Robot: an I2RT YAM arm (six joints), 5 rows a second.
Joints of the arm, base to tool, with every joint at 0 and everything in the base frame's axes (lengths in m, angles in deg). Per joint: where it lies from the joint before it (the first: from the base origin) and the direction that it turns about. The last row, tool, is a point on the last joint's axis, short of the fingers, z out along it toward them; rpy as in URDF.
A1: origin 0 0 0.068 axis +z
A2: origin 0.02 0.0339 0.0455 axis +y
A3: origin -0.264 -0.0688 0 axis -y
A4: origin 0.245 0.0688 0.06 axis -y
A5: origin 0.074 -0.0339 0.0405 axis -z
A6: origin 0.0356 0 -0.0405 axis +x
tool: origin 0 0 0 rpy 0 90 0
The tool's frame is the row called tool.
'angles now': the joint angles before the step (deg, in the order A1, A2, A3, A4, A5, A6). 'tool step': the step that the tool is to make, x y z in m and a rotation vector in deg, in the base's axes. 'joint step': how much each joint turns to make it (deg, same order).
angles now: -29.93, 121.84, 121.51, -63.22, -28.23, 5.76
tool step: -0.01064, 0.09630, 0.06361, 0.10, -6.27, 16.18
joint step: 10.79, -9.42, 0.00, -5.84, -4.92, -4.05
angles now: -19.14, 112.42, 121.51, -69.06, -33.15, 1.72
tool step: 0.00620, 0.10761, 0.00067, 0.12, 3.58, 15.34
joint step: 15.37, -0.76, -0.11, -4.35, 0.53, -0.31
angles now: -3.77, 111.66, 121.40, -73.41, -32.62, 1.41
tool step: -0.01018, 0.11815, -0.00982, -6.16, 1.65, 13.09
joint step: 17.73, 1.15, -0.02, -0.15, 7.39, 1.79
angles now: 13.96, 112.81, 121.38, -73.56, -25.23, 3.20
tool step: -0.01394, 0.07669, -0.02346, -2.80, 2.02, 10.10
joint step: 10.99, 3.46, 0.00, 0.63, 2.15, 0.03
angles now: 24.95, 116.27, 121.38, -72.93, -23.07, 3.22
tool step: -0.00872, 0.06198, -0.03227, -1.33, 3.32, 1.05
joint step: 8.00, 4.85, 0.00, 3.97, 2.16, 7.13
